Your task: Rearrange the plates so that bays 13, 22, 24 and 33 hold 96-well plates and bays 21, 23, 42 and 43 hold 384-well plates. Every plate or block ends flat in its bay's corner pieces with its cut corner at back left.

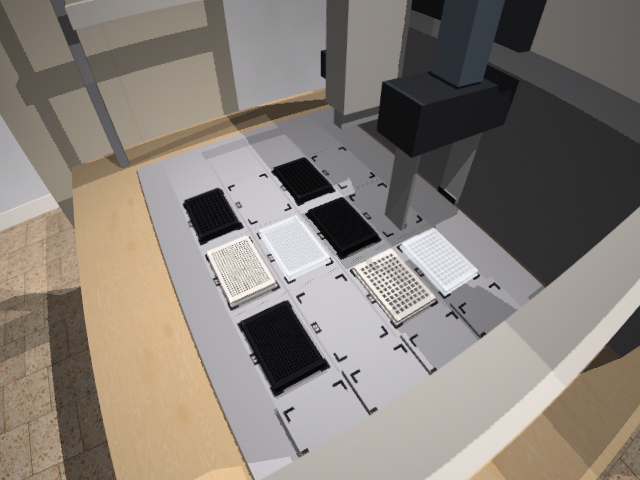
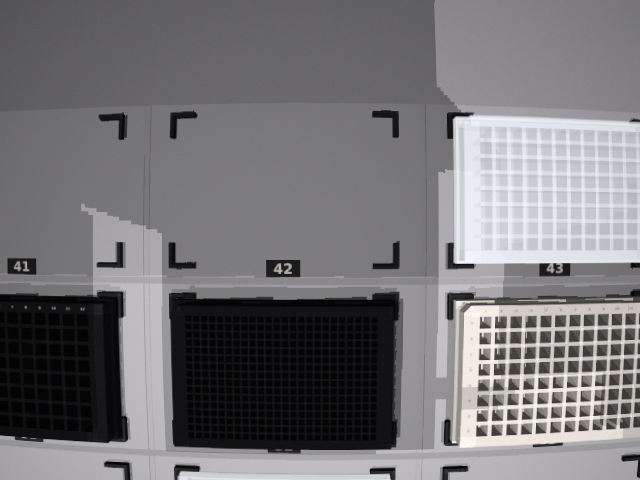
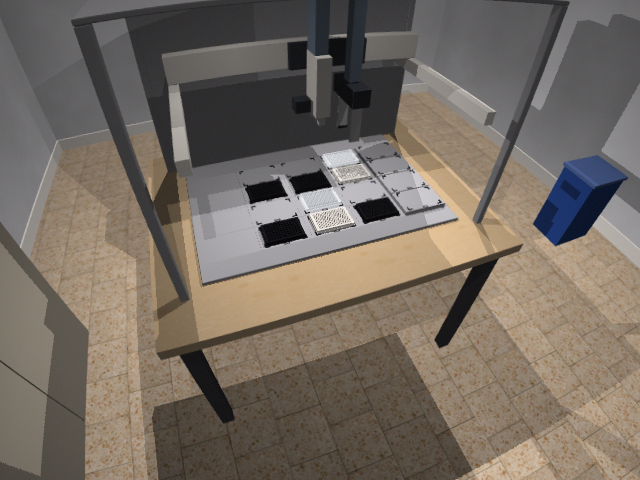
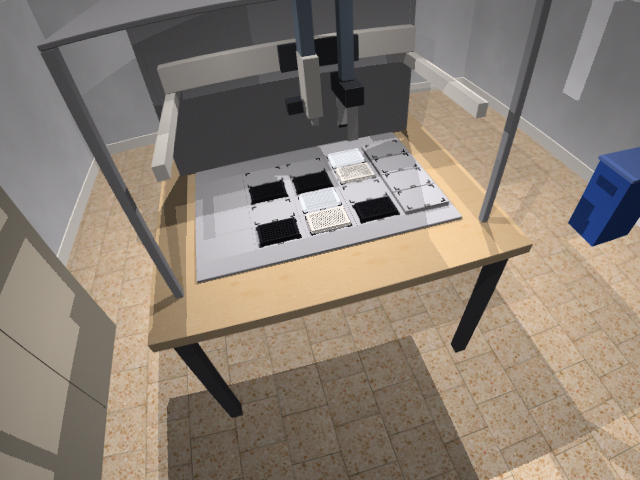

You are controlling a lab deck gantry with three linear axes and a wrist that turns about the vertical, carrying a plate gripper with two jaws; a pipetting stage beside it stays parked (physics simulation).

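Pixels of known places: gripper, between the fingertips: [image 1: 422, 208] [image 3: 347, 134] [image 4: 347, 132]; robot's base, origin of its link: [image 1: 184, 205] [image 3: 266, 247] [image 4: 260, 246].
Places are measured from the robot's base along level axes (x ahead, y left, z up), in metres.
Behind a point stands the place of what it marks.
Note:
My gripper [image 1: 423, 209] @[x 0.380, y 0.290, z 0.160 m] [image 3: 348, 132] @[x 0.380, y 0.290, z 0.160 m] [image 4: 347, 132] @[x 0.380, y 0.290, z 0.160 m] hangs empty above the back row, jaws apart. A clear 96-well plate [image 1: 439, 260] @[x 0.395, y 0.362, z 0.009 m] [image 2: 547, 191] @[x 0.380, y 0.363, z 0.013 m] lies in bay 43. A cream 96-well plate [image 1: 395, 286] @[x 0.400, y 0.253, z 0.014 m] [image 2: 547, 372] @[x 0.381, y 0.259, z 0.014 m] lies in 33, cut corner back left. Bay 32 holds a black 384-well plate [image 1: 342, 226] @[x 0.238, y 0.251, z 0.013 m] [image 2: 283, 372] @[x 0.229, y 0.261, z 0.014 m], bay 31 a black 96-well plate [image 1: 302, 178] @[x 0.069, y 0.255, z 0.013 m] [image 2: 46, 366] @[x 0.085, y 0.258, z 0.008 m], bay 22 a clear 384-well plate [image 1: 294, 246] @[x 0.237, y 0.148, z 0.014 m] [image 3: 320, 199] @[x 0.227, y 0.145, z 0.012 m]. In front are a black 96-well plate [image 1: 211, 212] @[x 0.068, y 0.044, z 0.012 m] in 11, a cream 384-well plate [image 1: 241, 269] @[x 0.234, y 0.044, z 0.011 m] in 12 and a black 384-well plate [image 1: 283, 345] @[x 0.400, y 0.043, z 0.013 m] in 13. Bays 21, 23, 41, 42 hold no plate.
The pipetting stage [image 3: 319, 87] [image 4: 310, 87] stands left of the gripper. A column of raised bays [image 3: 410, 186] @[x 0.564, y 0.113, z 0.013 m] [image 4: 416, 183] @[x 0.574, y 0.115, z 0.014 m] runs along the right side of the deck. Frame posts [image 3: 136, 170] @[x -0.251, y -0.115, z 0.417 m] [image 4: 116, 175] @[x -0.247, y -0.113, z 0.417 m] rise at the table's front corners.

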